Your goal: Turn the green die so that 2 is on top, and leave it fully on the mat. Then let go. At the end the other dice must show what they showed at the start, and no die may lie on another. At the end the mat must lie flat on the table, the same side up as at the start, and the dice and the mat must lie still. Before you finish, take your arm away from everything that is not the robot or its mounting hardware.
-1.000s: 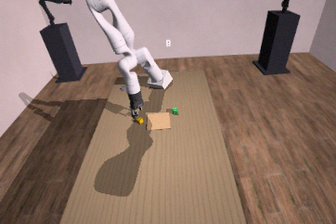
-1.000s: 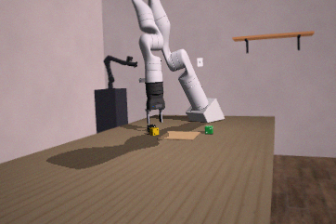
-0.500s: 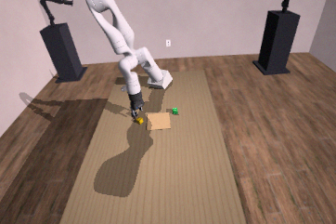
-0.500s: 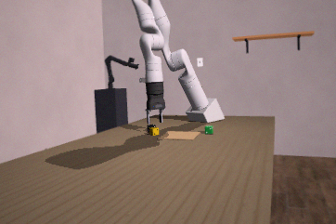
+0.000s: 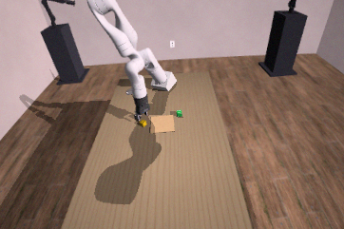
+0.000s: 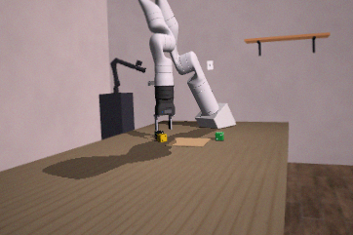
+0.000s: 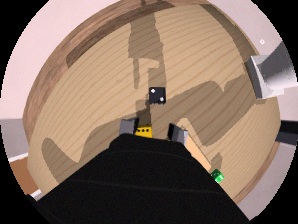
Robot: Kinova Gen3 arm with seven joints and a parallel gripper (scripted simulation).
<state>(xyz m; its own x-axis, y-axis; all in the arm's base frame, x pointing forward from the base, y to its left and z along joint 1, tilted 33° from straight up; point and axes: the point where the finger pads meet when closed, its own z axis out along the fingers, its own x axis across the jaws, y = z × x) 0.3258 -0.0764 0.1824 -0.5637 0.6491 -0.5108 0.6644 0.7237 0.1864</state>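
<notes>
My hand is 50 mm above the yellow die and 20 mm short of it. Also, from my hand: tan mat: 120 mm to the left, 60 mm below, 30 mm ahead; then black die: 50 mm below, 40 mm to the right, 40 mm behind; then green die: 220 mm to the left, 50 mm below, 40 mm behind.
</notes>
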